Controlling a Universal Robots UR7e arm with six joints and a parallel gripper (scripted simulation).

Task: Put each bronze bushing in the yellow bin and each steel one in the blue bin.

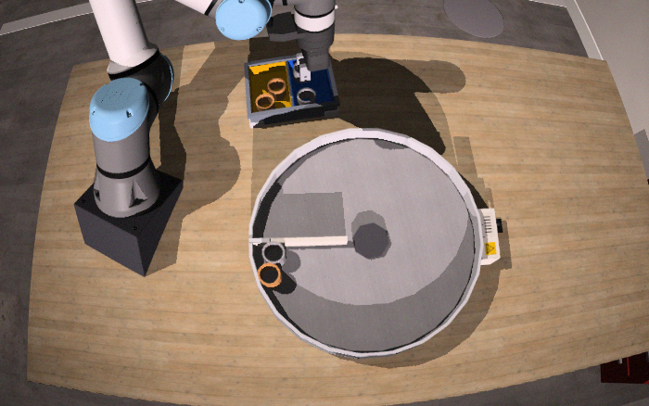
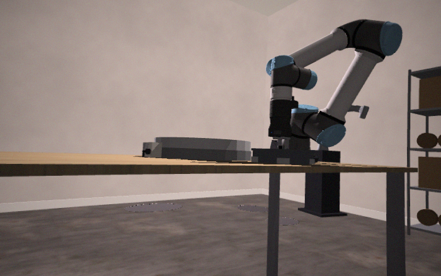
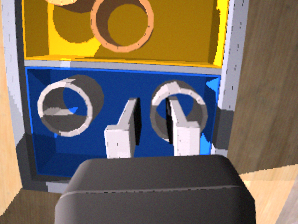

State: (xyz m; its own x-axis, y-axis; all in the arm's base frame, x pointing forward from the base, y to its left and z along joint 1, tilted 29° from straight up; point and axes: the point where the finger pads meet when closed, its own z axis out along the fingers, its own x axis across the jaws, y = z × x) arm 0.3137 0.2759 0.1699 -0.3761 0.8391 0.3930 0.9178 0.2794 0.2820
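Right now the bin is 3 cm behind my hand, 3 cm to the right of it and 2 cm below it. Also, from my hand: turntable: 17 cm ahead, 35 cm to the right, 1 cm above.
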